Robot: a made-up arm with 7 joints. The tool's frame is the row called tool.
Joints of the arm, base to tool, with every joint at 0 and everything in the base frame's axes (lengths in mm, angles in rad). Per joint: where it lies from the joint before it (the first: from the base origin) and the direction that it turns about. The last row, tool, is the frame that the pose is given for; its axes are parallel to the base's.
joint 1: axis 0 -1 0 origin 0 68 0
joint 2: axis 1 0 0 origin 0 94 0
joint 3: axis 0 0 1 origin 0 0 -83
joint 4: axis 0 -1 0 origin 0 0 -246
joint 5: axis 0 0 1 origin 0 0 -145
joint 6: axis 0 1 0 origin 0 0 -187
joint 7: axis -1 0 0 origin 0 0 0
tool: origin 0 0 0
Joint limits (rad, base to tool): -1.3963..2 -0.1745..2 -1.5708..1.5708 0..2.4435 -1.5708..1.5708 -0.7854..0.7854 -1.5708..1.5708
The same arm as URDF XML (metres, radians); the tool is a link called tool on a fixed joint. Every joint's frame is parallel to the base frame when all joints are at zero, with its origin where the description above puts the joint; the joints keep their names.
<robot name="arm">
<joint name="joint 1" type="revolute"><parent link="base"/><child link="link1"/><origin xyz="0 0.068 0" rpy="0 0 0"/><axis xyz="0 -1 0"/><limit lower="-1.3963" upper="2"/></joint>
<joint name="joint 2" type="revolute"><parent link="link1"/><child link="link2"/><origin xyz="0 0.094 0" rpy="0 0 0"/><axis xyz="1 0 0"/><limit lower="-0.1745" upper="2"/></joint>
<joint name="joint 3" type="revolute"><parent link="link2"/><child link="link3"/><origin xyz="0 0 -0.083" rpy="0 0 0"/><axis xyz="0 0 1"/><limit lower="-1.5708" upper="1.5708"/></joint>
<joint name="joint 4" type="revolute"><parent link="link3"/><child link="link4"/><origin xyz="0 0 -0.246" rpy="0 0 0"/><axis xyz="0 -1 0"/><limit lower="0" upper="2.4435"/></joint>
<joint name="joint 5" type="revolute"><parent link="link4"/><child link="link5"/><origin xyz="0 0 -0.145" rpy="0 0 0"/><axis xyz="0 0 1"/><limit lower="-1.5708" upper="1.5708"/></joint>
<joint name="joint 6" type="revolute"><parent link="link5"/><child link="link6"/><origin xyz="0 0 -0.187" rpy="0 0 0"/><axis xyz="0 1 0"/><limit lower="-0.7854" upper="0.7854"/></joint>
<joint name="joint 7" type="revolute"><parent link="link6"/><child link="link7"/><origin xyz="0 0 0" rpy="0 0 0"/><axis xyz="-1 0 0"/><limit lower="-1.5708" upper="1.5708"/></joint>
<joint name="tool_joint" type="fixed"><parent link="link7"/><child link="tool"/><origin xyz="0 0 0" rpy="0 0 0"/></joint>
<link name="base"/>
<link name="link1"/>
<link name="link2"/>
<link name="link3"/>
<link name="link4"/>
<link name="link5"/>
<link name="link6"/>
<link name="link7"/>
<link name="tool"/>
</robot>

